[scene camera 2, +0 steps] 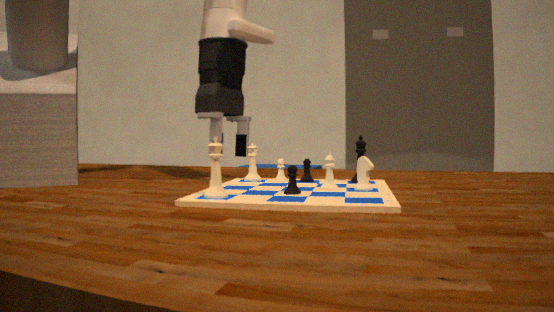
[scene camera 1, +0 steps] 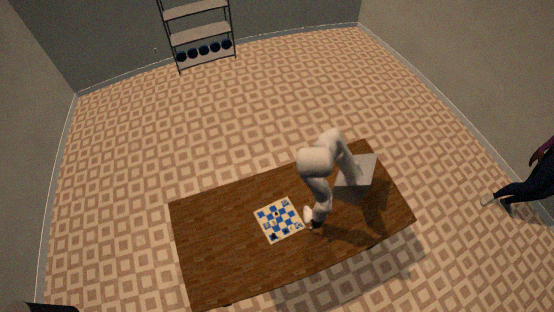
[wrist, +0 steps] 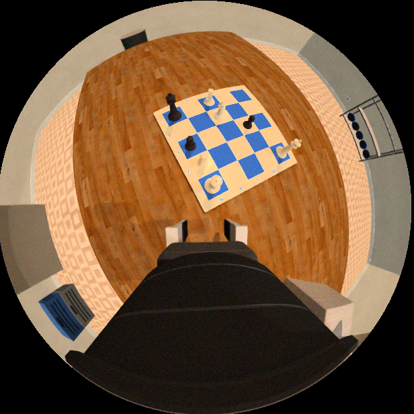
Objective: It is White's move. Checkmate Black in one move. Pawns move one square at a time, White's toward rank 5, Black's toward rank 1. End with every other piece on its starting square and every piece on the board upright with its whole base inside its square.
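Places are measured from the arm's base along level axes (x ahead, y left, z up), in centimetres.
Pixels of known places: gripper, between the fingertips: [scene camera 2: 229,156] [scene camera 1: 309,225]; arm's base, origin of its link: [scene camera 2: 39,58] [scene camera 1: 354,176].
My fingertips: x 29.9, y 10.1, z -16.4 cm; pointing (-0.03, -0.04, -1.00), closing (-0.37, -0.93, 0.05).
Observation:
Ahead of a thing's pixels: the offset from my fingertips to its top centre. Level surfaces: height alone.
The blue-and-white chessboard {dx +13.5, dy -10.7, dz -3.2 cm} [scene camera 2: 300,208] [wrist: 185,167] bears upright pieces. In the wrist view, a white queen-like piece {dx +5.2, dy -3.5, dz +2.1 cm} [scene camera 2: 252,165] [wrist: 214,184] stands in the near corner. Behind it are a white pawn {dx +9.4, dy -3.6, dz -0.1 cm} [scene camera 2: 281,171] [wrist: 203,161], then a black pawn {dx +12.9, dy -2.8, dz -0.1 cm} [scene camera 2: 307,171] [wrist: 190,144]. The black king {dx +20.3, dy -2.5, dz +3.1 cm} [scene camera 2: 360,147] [wrist: 173,109] is in the far left corner, and the white king {dx +6.6, dy -19.1, dz +3.1 cm} [scene camera 2: 215,175] [wrist: 283,151] at the right corner. A white knight {dx +21.3, dy -9.9, dz +0.7 cm} [scene camera 2: 364,174] [wrist: 209,98], white bishop-like piece {dx +17.2, dy -10.2, dz +1.1 cm} [scene camera 2: 329,174] [wrist: 220,111] and black pawn {dx +13.7, dy -14.6, dz -0.1 cm} [scene camera 2: 292,181] [wrist: 249,122] also stand. My gripper [scene camera 2: 230,148] [wrist: 205,227] is open, empty, above the table beside the queen's corner.
The board lies on a wooden table {dz -3.9 cm} [scene camera 1: 215,250] [wrist: 125,150]. The arm's base block [scene camera 1: 364,167] [scene camera 2: 37,135] [wrist: 320,300] stands at one end of the table. A shelf rack [scene camera 1: 200,34] stands by the far wall. A person [scene camera 1: 532,182] is on the floor at the right.

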